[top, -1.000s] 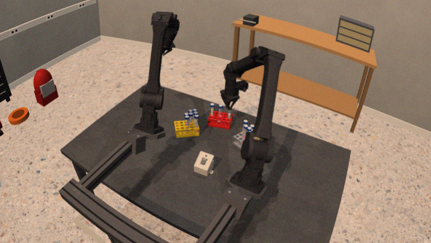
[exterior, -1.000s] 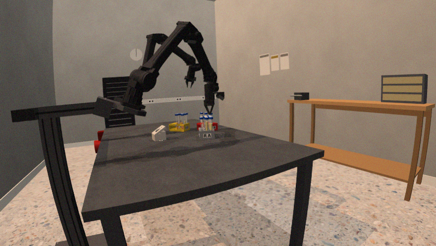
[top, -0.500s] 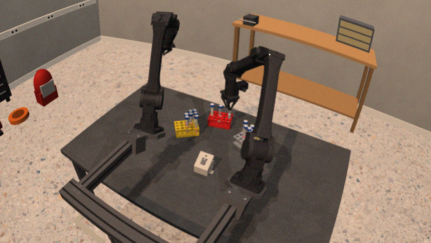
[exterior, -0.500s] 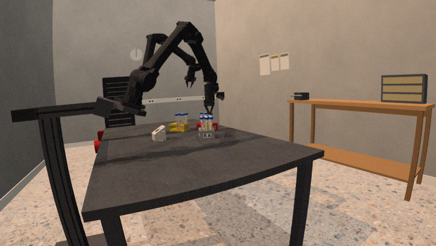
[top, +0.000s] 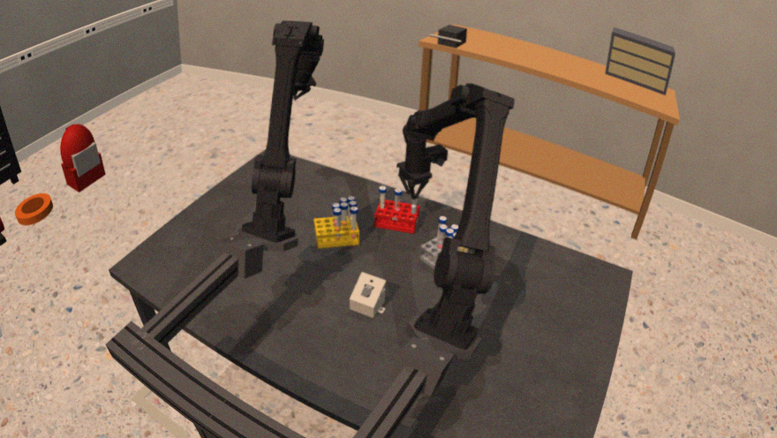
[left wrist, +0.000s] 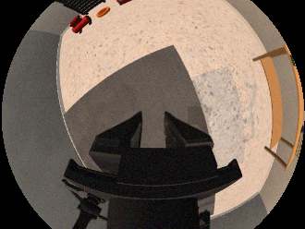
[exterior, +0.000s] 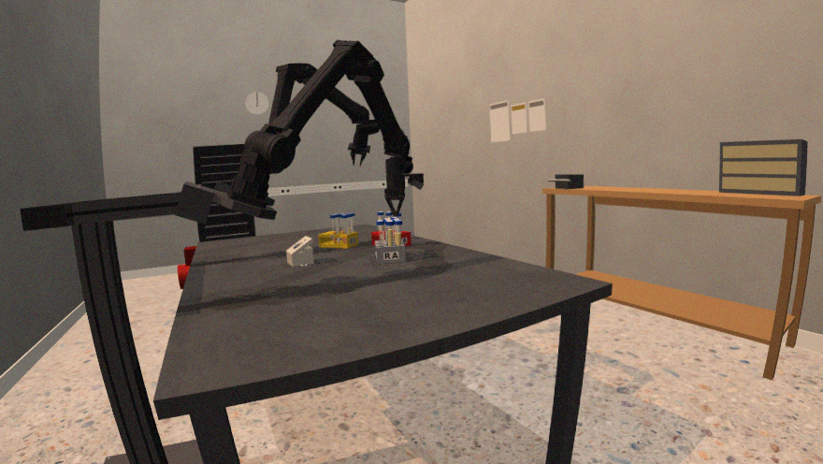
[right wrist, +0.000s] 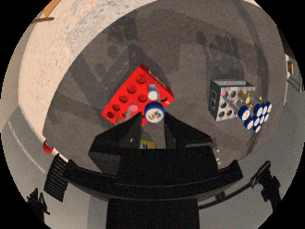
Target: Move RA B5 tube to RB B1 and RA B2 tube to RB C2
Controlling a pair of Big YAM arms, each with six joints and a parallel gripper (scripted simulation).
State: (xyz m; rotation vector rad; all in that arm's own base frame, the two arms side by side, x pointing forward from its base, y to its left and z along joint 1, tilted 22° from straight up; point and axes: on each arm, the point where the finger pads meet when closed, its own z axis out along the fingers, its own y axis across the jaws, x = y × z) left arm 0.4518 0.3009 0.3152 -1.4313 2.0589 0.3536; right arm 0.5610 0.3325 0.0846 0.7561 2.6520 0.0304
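The red rack lies 10 cm below my right hand, 4 cm to the left of it and 1 cm behind it.
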